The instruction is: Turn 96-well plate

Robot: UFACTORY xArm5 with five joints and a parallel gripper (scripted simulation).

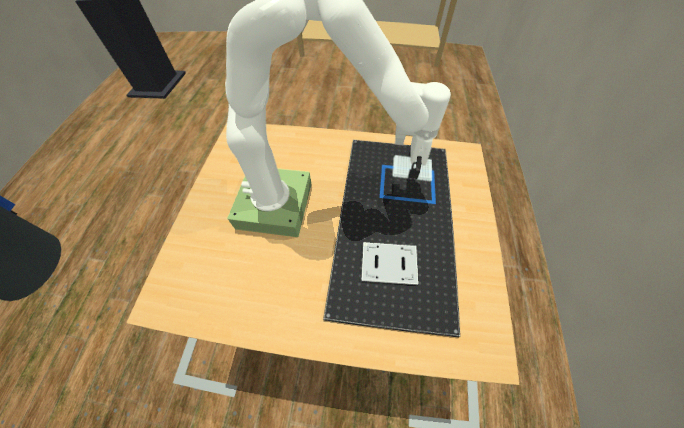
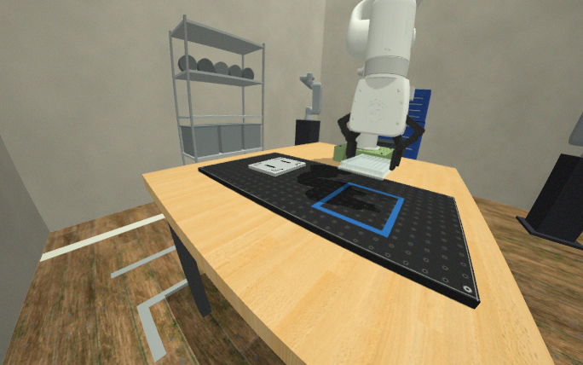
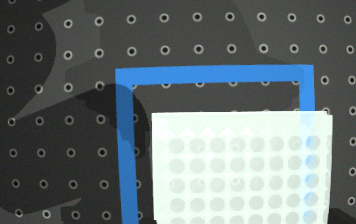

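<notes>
The plate nest N1 is 310 mm to the right of my hand, 90 mm below it and 50 mm behind it. Also, from my hand: white 96-well plate (10 mm below).
</notes>
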